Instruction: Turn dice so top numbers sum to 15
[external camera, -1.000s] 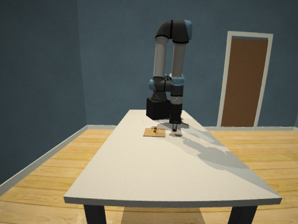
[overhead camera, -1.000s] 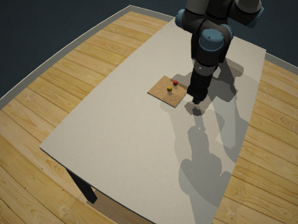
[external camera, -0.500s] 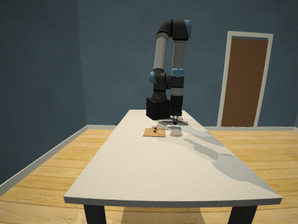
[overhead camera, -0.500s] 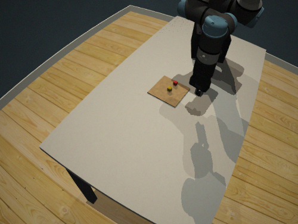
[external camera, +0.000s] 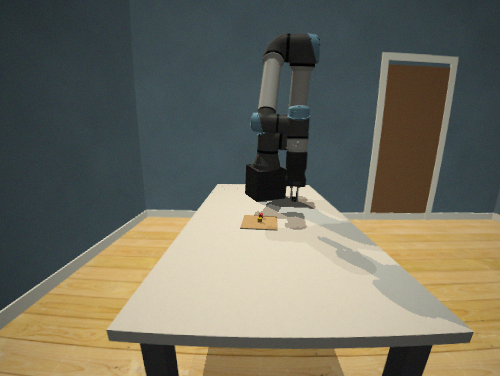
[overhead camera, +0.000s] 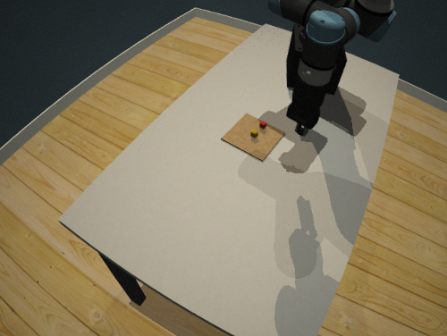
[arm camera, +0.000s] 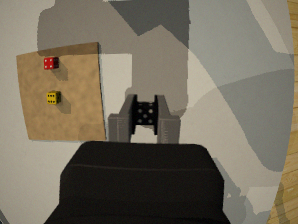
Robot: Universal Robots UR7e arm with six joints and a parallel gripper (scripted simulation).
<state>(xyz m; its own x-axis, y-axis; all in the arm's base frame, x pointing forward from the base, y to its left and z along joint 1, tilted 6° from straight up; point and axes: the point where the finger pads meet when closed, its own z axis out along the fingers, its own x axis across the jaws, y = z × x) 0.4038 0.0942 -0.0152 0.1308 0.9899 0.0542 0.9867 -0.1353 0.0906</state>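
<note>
Now: the yellow die 10 mm behind my hand, 130 mm to the right of it and 100 mm below it. From my hand the other things lie so: black die 10 mm below; then red die 50 mm behind, 130 mm to the right, 100 mm below; then brown mat 10 mm behind, 130 mm to the right, 110 mm below.
</note>
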